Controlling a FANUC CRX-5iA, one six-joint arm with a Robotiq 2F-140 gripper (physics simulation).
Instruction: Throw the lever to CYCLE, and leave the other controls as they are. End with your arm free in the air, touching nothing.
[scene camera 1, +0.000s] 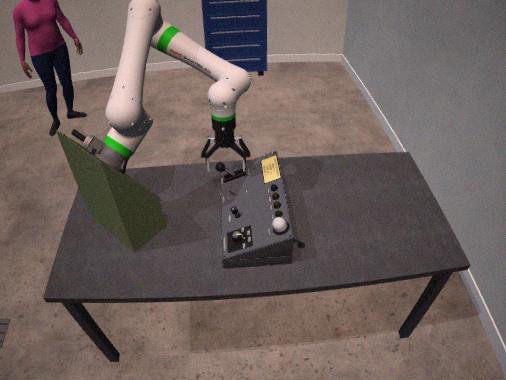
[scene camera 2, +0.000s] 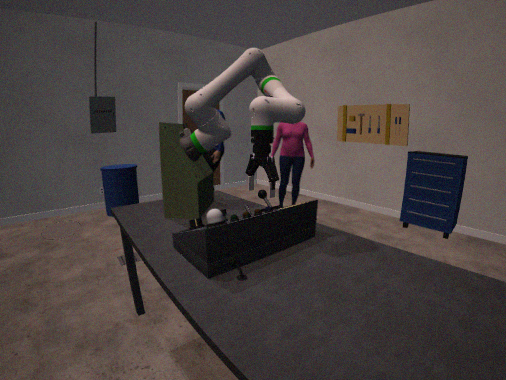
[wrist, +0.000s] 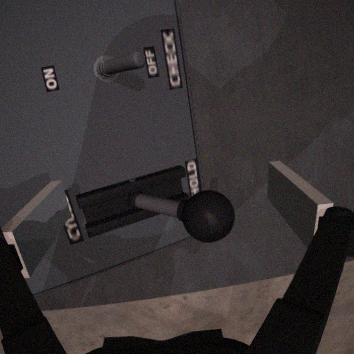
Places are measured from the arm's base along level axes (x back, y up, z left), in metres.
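Where they show: gripper, fingertip midpoint: (scene camera 1: 226, 169) (scene camera 2: 260, 193) (wrist: 166, 189); arm's base, origin of the base link: (scene camera 1: 108, 163) (scene camera 2: 188, 150).
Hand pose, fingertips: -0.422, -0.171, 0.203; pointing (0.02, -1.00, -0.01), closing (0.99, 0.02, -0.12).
Observation:
Things, the pixels of their centre, and the offset from my fingertips, as dx, dy, dz. "spot": a spot on its surface instead.
- grey rod with a black ball knob, body centre: (wrist: 173, 207) (scene camera 1: 226, 170) (scene camera 2: 266, 200) +0.007, -0.035, +0.032
- CYCLE label, surface spot: (wrist: 73, 221) spot: -0.083, -0.048, +0.054
- grey sloped console, body centre: (wrist: 24, 11) (scene camera 2: 247, 223) (scene camera 1: 251, 205) -0.122, -0.075, -0.126
- toggle, body centre: (wrist: 121, 63) -0.036, -0.049, -0.082
- white dome, surface spot: (scene camera 2: 215, 216) (scene camera 1: 285, 223) spot: -0.264, +0.022, -0.303
- selector, body centre: (scene camera 2: 196, 223) (scene camera 1: 237, 236) -0.091, -0.054, -0.316
- yellow card, body centre: (scene camera 1: 270, 168) -0.185, -0.012, +0.034
The lever, a grey rod with a black ball knob (scene camera 1: 220, 166) (scene camera 2: 262, 194) (wrist: 208, 216), leans toward the HOLD label (wrist: 192, 177) at one end of its black slot. The CYCLE label (wrist: 73, 221) is at the slot's other end, partly hidden. The slot is at the far end of the grey sloped console (scene camera 1: 254, 200) (scene camera 2: 270, 235) (wrist: 135, 130). My gripper (scene camera 1: 226, 165) (scene camera 2: 262, 186) (wrist: 166, 189) is open and points down over the lever. In the wrist view the knob is between the two spread fingers, apart from both, nearer the right one.
A toggle (wrist: 120, 64) leans to OFF beside the slot. The console also bears a white dome (scene camera 1: 279, 224) (scene camera 2: 215, 216), coloured buttons, a selector (scene camera 1: 238, 236) and a yellow card (scene camera 1: 271, 169). A green angled panel (scene camera 1: 112, 200) (scene camera 2: 180, 175) stands beside the arm's base. A person in pink (scene camera 1: 42, 30) (scene camera 2: 293, 142) stands beyond the table.

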